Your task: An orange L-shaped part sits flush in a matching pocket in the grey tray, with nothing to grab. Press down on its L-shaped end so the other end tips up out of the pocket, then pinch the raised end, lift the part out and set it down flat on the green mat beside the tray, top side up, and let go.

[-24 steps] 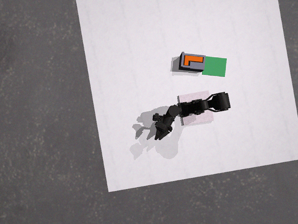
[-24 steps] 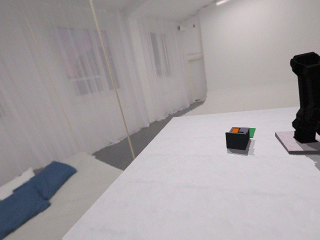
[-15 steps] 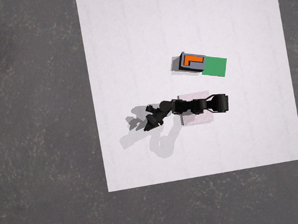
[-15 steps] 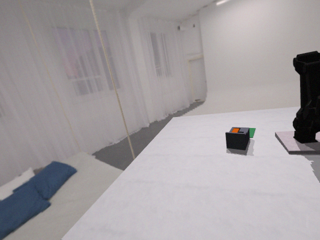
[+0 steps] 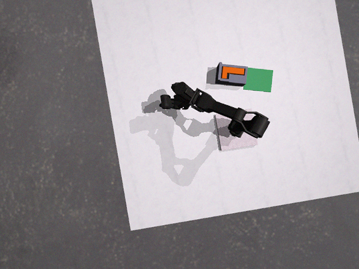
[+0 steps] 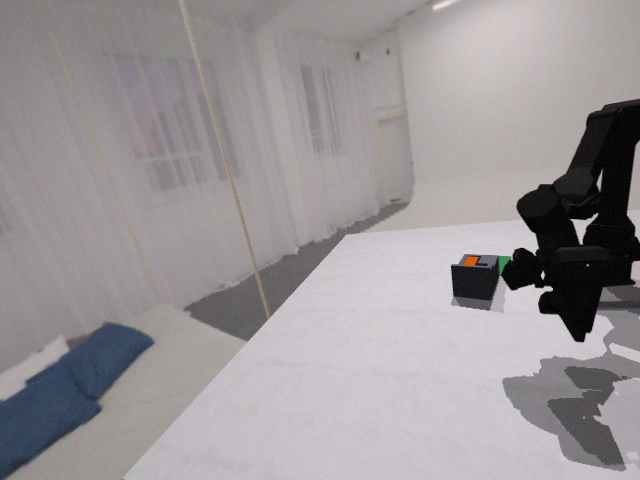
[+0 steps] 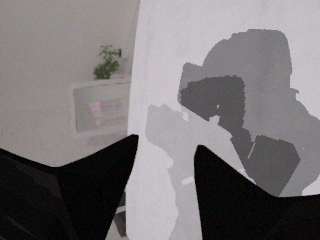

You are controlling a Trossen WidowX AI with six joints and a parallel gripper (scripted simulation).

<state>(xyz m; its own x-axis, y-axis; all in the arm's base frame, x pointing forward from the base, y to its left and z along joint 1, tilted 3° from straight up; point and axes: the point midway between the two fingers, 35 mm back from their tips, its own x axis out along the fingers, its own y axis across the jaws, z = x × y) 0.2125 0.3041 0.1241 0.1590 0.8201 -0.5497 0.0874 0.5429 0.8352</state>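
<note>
Now: gripper tip 380 mm to the left of the orange L-shaped part, 60 mm short of it and 60 mm above it.
</note>
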